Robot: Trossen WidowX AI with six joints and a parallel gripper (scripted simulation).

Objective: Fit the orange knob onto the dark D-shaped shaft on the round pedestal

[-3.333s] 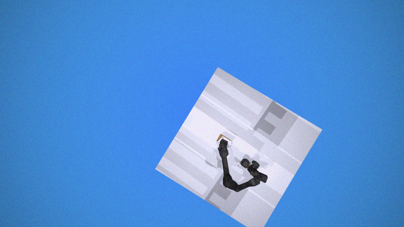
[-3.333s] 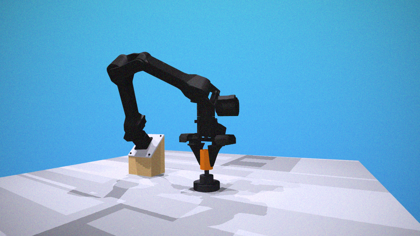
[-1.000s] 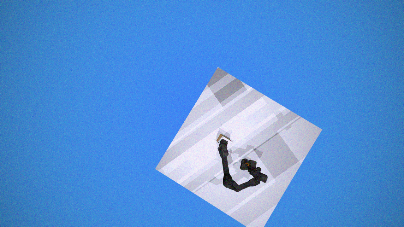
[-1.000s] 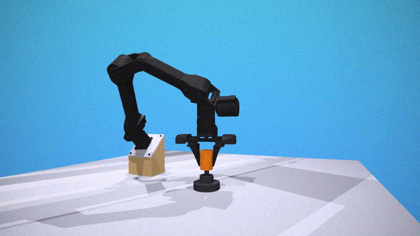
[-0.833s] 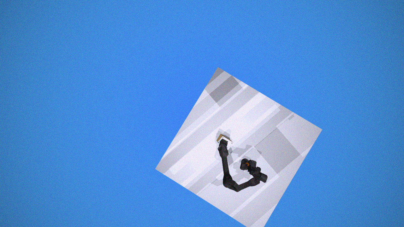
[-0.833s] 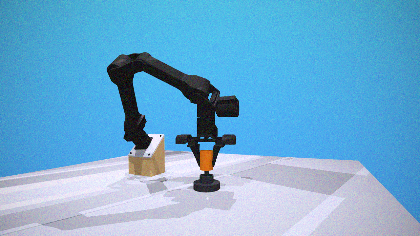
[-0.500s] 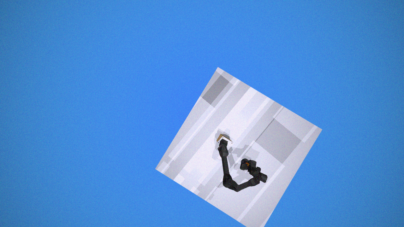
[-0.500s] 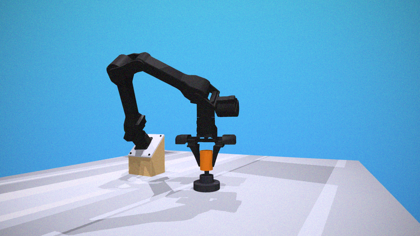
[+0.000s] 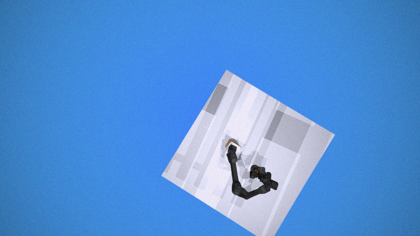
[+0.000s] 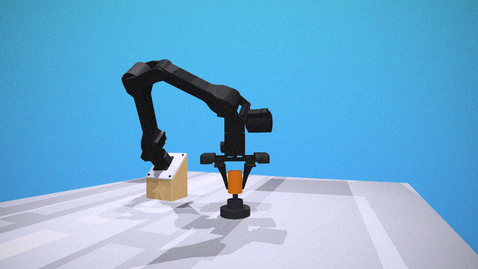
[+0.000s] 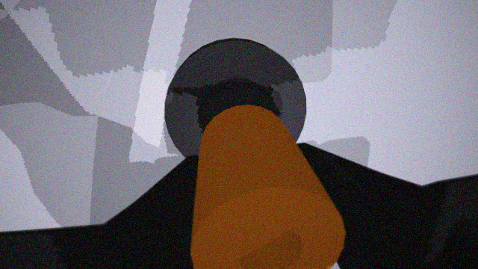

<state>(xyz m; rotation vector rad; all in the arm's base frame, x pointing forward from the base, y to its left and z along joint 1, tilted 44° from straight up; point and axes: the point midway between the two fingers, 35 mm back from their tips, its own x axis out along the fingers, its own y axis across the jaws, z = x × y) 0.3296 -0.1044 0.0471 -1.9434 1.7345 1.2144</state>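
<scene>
Now: the orange knob 20 mm above my gripper tip. Round my gripper tip: pedestal: 40 mm below.
</scene>
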